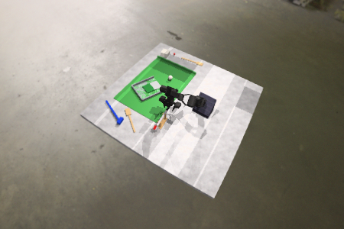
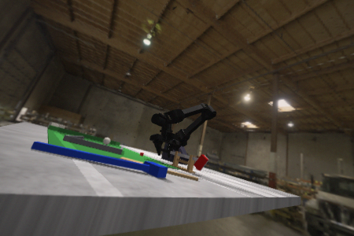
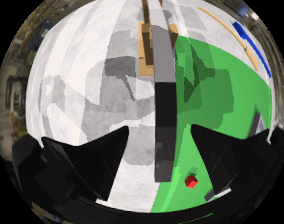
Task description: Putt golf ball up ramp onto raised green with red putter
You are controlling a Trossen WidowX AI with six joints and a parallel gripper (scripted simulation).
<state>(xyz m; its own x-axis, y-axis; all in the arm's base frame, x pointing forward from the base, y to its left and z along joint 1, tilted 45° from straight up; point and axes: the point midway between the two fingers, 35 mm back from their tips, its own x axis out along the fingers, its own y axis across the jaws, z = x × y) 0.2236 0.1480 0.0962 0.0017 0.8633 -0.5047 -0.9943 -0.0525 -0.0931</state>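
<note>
Right now my gripper tip is 13 cm to the right of the wooden stand and 1 cm past it. Round my gripper tip: white golf ball: 35 cm to the right, 20 cm ahead, 1 cm below; blue putter: 39 cm ahead, 27 cm to the left, 2 cm below; white box: 67 cm to the right, 45 cm ahead, 1 cm below.
</note>
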